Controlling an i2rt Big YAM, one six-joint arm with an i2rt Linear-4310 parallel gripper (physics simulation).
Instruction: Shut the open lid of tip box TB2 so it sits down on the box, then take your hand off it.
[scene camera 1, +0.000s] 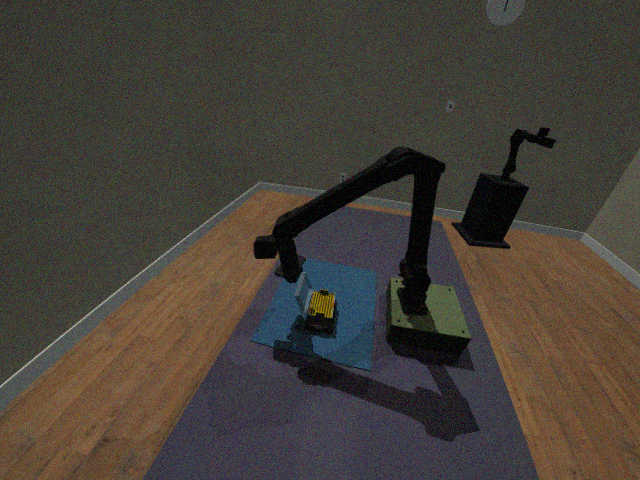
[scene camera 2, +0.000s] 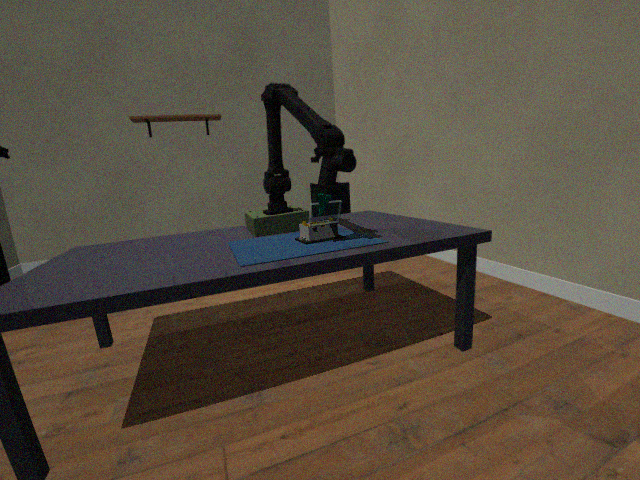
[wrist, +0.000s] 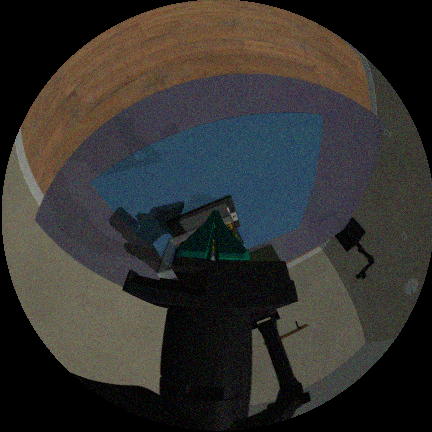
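Where they show: gripper, fingertip midpoint: (scene camera 1: 294, 282) (scene camera 2: 320, 215) (wrist: 215, 214); arm's base at its link origin: (scene camera 1: 411, 302) (scene camera 2: 278, 212).
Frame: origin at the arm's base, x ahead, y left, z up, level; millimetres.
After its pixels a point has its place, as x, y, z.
Observation:
The tip box (scene camera 1: 321, 305) (scene camera 2: 318, 233) @(365, -5, -52) (wrist: 200, 216) @(366, 12, -61) stands on the blue mat, its yellow rack showing on top. Its label cannot be read. Its clear, pale-edged lid (scene camera 1: 301, 295) @(399, 31, 21) (scene camera 2: 336, 211) @(405, 53, 25) (wrist: 168, 257) @(409, 56, 36) stands open, roughly upright along the side away from the arm's base. My gripper (scene camera 1: 296, 280) @(434, -32, 23) (scene camera 2: 323, 211) @(434, -32, 23) (wrist: 215, 214) @(434, -32, 23) is shut and empty, with green fingers pointing down close to the lid on its outer side. In scene camera 2 the fingers show through the lid. I cannot tell whether they touch it. The fingertips are hidden in scene camera 1.
The blue mat (scene camera 1: 356, 294) @(184, -103, -82) (scene camera 2: 268, 251) @(365, -204, -82) (wrist: 270, 155) @(415, -168, -82) lies on the purple-grey table (scene camera 1: 330, 423) @(280, 381, -85) (scene camera 2: 170, 258) @(183, -495, -85). The arm stands on a green base block (scene camera 1: 442, 310) @(-104, 35, 4) (scene camera 2: 276, 223) @(67, -42, -39) beside the mat. A black pedestal (scene camera 1: 494, 209) (wrist: 351, 233) with a small arm stands farther off.

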